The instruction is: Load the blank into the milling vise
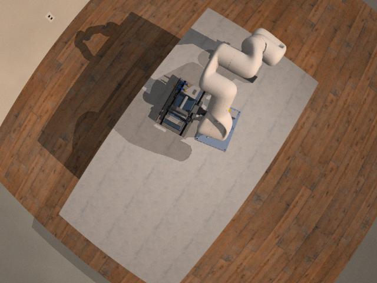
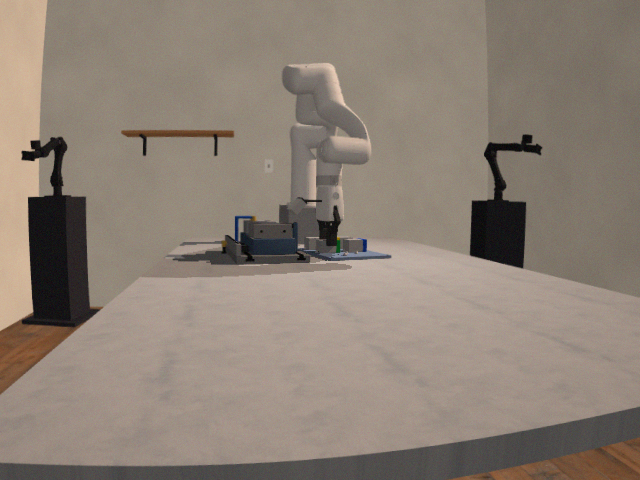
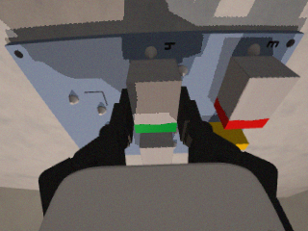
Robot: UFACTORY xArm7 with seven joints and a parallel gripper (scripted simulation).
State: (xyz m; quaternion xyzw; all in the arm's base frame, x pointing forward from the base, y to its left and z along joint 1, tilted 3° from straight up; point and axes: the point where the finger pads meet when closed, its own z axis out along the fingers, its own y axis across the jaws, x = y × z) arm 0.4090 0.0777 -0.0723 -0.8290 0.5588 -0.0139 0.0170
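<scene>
Right now the blue infeed plate is 4 cm to the left of my hand, 4 cm below it and 2 cm behind it. The rest, counted from my hand: red-ended blank (8 cm behind, 3 cm to the right, 2 cm below); blue-ended blank (8 cm to the left, 3 cm behind, 2 cm below); green-ended blank (2 cm below).
</scene>
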